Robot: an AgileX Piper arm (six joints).
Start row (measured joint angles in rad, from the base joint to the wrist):
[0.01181, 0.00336, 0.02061, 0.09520, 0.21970, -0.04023]
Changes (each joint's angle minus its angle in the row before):
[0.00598, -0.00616, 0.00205, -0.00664, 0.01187, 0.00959]
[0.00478, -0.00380, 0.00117, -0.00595, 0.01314, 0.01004]
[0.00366, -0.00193, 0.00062, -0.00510, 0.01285, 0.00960]
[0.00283, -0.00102, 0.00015, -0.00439, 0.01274, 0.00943]
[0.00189, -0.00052, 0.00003, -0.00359, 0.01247, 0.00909]
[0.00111, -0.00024, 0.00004, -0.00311, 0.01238, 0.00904]
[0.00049, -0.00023, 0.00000, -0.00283, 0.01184, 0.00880]
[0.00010, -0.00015, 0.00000, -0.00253, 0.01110, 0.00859]
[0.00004, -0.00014, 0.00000, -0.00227, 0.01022, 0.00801]
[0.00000, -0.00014, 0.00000, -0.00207, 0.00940, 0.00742]
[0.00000, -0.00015, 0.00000, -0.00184, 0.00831, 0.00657]
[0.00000, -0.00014, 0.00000, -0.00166, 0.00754, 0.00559]
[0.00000, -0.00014, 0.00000, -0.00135, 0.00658, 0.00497]
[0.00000, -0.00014, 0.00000, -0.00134, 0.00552, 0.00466]
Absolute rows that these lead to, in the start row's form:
[0.01779, -0.00280, 0.02266, 0.08856, 0.23157, -0.03064]
[0.02257, -0.00660, 0.02383, 0.08261, 0.24471, -0.02060]
[0.02623, -0.00853, 0.02445, 0.07751, 0.25756, -0.01100]
[0.02906, -0.00955, 0.02460, 0.07312, 0.27030, -0.00157]
[0.03095, -0.01007, 0.02463, 0.06953, 0.28277, 0.00752]
[0.03206, -0.01031, 0.02467, 0.06642, 0.29515, 0.01656]
[0.03255, -0.01054, 0.02467, 0.06359, 0.30699, 0.02536]
[0.03265, -0.01069, 0.02467, 0.06106, 0.31809, 0.03395]
[0.03269, -0.01083, 0.02467, 0.05879, 0.32831, 0.04196]
[0.03269, -0.01097, 0.02467, 0.05672, 0.33771, 0.04938]
[0.03269, -0.01112, 0.02467, 0.05488, 0.34602, 0.05595]
[0.03269, -0.01126, 0.02467, 0.05322, 0.35356, 0.06154]
[0.03269, -0.01140, 0.02467, 0.05187, 0.36014, 0.06651]
[0.03269, -0.01154, 0.02467, 0.05053, 0.36566, 0.07117]

